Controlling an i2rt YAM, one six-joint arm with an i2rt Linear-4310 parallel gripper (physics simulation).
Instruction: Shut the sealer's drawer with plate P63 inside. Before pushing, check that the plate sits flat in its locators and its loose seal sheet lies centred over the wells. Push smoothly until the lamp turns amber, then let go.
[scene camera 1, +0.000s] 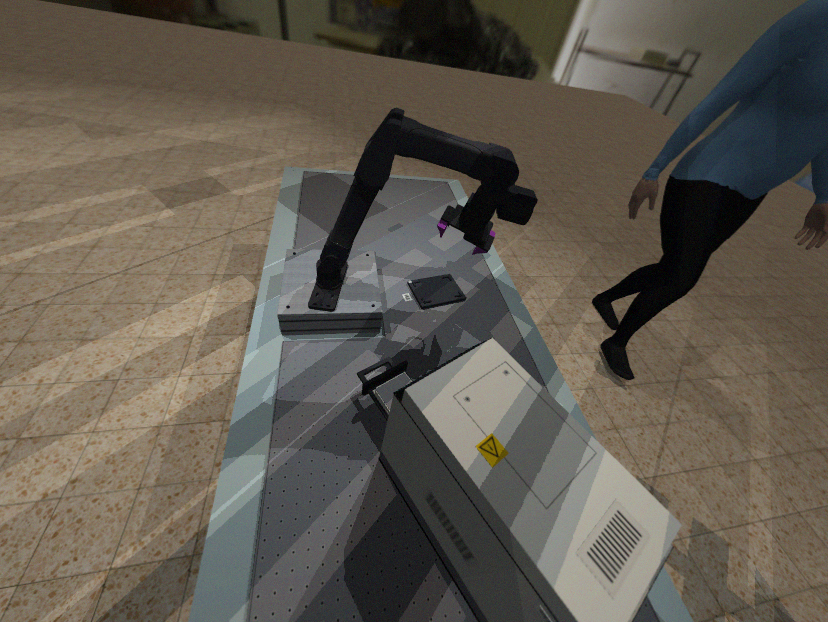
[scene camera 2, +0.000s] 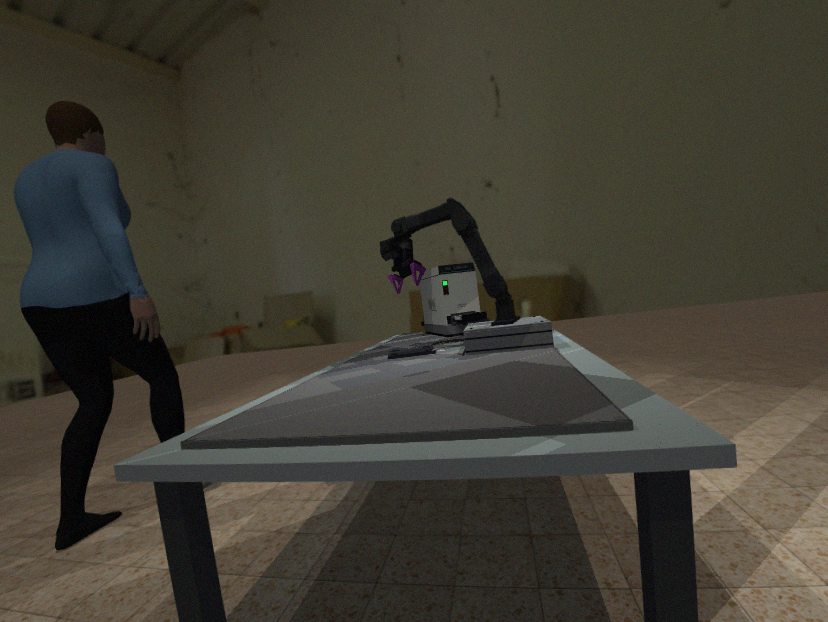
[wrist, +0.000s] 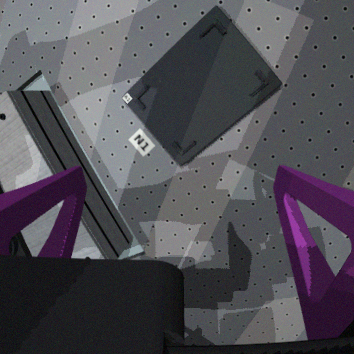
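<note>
A lamp is here in the scene, and I see it. I see my gripper as well, and the wrist view also shows my gripper. My gripper is open, and my gripper holds nothing.
</note>
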